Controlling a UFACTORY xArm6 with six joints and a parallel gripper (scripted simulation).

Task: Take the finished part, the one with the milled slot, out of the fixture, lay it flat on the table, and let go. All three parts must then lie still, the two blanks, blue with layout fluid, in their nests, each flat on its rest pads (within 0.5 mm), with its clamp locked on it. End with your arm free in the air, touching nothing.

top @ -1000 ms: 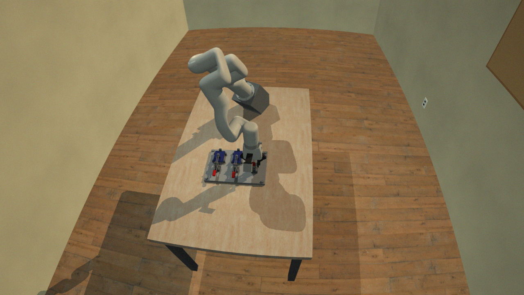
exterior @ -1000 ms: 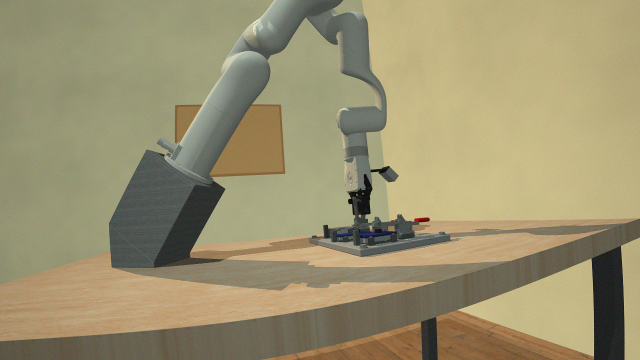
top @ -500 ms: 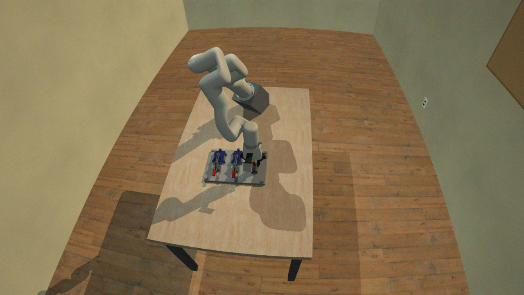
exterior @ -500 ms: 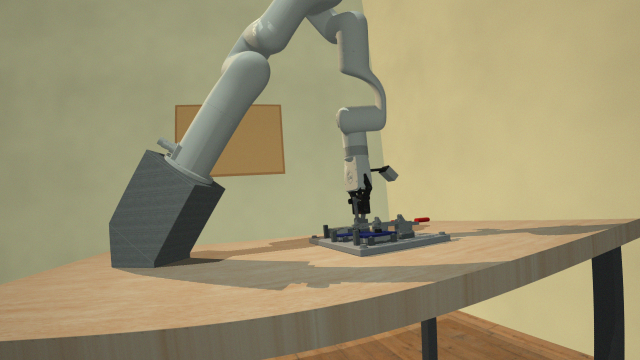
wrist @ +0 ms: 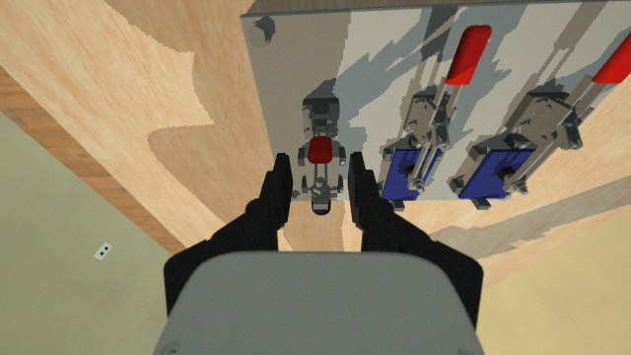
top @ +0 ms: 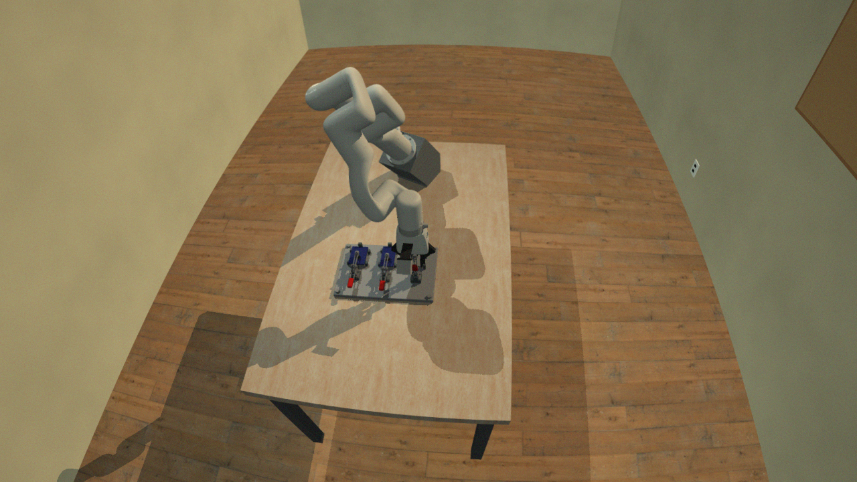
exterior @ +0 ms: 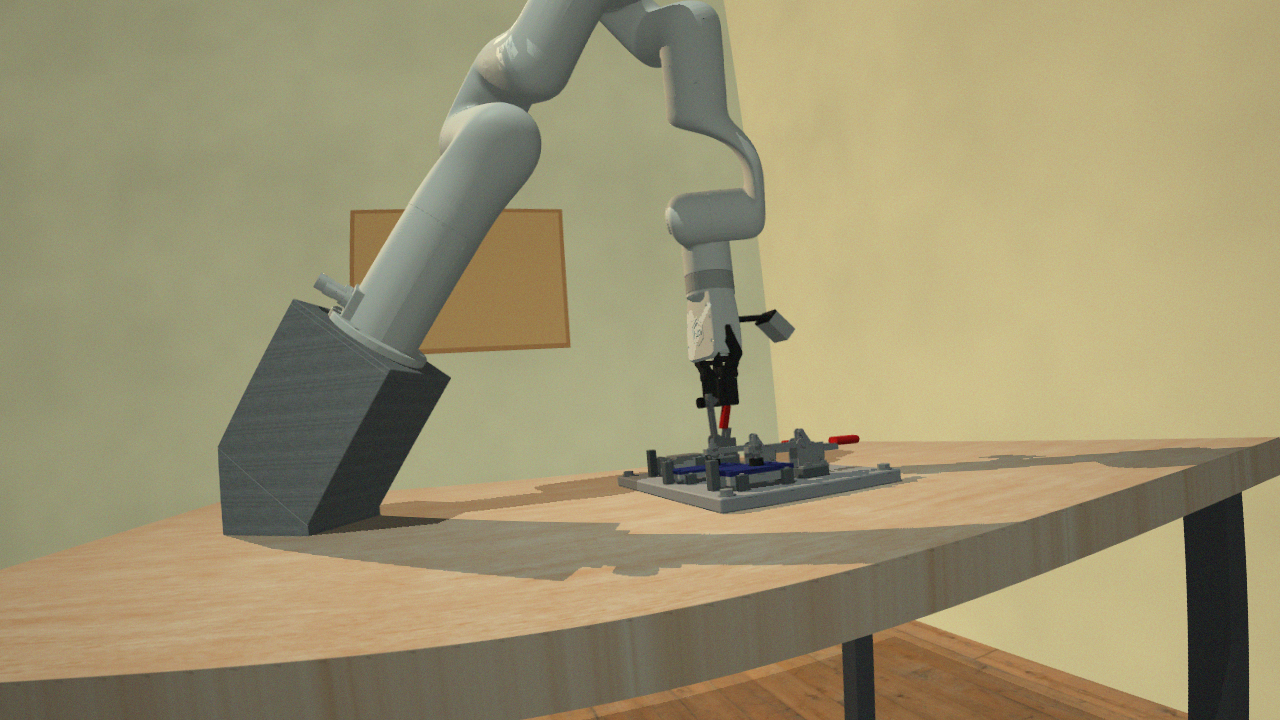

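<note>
My hand is 80 mm past the grey part, 20 mm to the right of it and 90 mm above it. Round my hand: fixture plate: 70 mm behind, 100 mm to the right, 120 mm below; blank: 140 mm behind, 190 mm to the right, 100 mm below.
</note>
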